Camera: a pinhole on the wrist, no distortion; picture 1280 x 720 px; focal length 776.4 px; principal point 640.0 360.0 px. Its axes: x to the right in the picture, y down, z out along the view. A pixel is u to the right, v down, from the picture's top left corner.
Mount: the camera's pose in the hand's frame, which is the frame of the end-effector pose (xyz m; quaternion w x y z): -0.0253 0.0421 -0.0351 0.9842 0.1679 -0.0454 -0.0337
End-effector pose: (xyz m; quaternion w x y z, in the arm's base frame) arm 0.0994 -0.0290 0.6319 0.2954 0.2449 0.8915 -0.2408
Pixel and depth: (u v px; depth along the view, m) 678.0 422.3 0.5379
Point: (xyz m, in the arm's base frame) 0.2791 -0.3964 0.3467
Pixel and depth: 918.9 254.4 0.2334
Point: 0.1087 -0.1770 0.5031
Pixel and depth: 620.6 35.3 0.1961
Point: 0.1299 -0.1902 0.6088
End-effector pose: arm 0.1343 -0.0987 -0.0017 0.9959 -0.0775 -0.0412 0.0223
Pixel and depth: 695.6 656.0 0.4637
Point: 0.0629 0.0235 0.4425
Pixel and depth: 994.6 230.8 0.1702
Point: 0.1589 -0.1245 0.1278
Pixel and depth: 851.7 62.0 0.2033
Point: 0.1320 -0.1791 0.1469
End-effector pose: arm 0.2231 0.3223 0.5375 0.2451 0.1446 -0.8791 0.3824
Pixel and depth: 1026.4 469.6 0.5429
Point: -0.0675 -0.1352 0.3868
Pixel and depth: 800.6 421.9 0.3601
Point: 0.1336 0.0481 0.3909
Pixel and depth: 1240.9 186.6 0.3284
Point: 0.0460 0.0065 0.5761
